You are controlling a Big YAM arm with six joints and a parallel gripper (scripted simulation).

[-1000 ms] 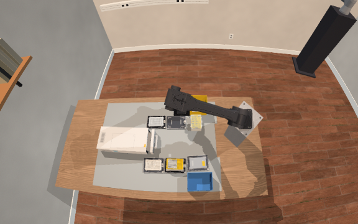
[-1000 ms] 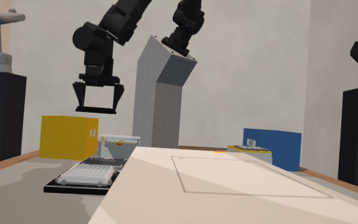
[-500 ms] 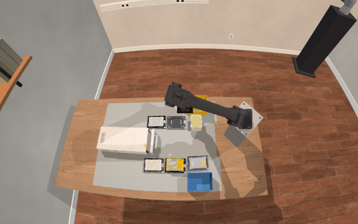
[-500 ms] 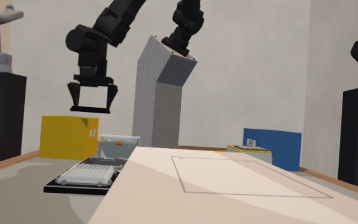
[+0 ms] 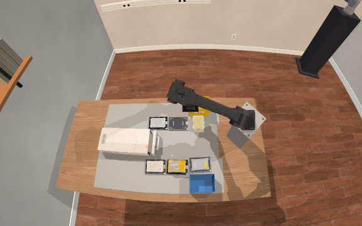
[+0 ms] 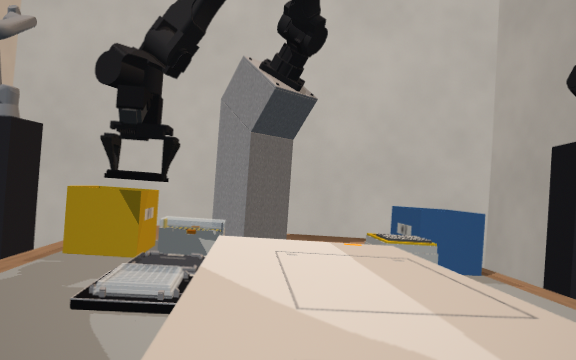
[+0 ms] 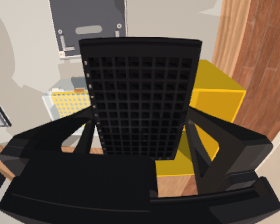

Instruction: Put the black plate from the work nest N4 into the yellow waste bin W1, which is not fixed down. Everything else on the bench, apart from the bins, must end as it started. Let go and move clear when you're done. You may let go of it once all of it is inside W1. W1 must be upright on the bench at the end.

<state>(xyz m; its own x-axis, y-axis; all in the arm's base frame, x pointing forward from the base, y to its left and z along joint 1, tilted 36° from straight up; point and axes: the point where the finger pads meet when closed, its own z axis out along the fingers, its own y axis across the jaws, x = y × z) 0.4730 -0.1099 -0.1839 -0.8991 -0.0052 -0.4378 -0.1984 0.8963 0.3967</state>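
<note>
Right now my hand is 60 mm past the yellow waste bin, 70 mm to the left of it and 110 mm above it. From my hand the other things lie so: black plate: right at my hand; then grey work nest: 80 mm ahead, 100 mm to the left, 140 mm below; then clear plate: 250 mm ahead, 140 mm to the left, 130 mm below.
</note>
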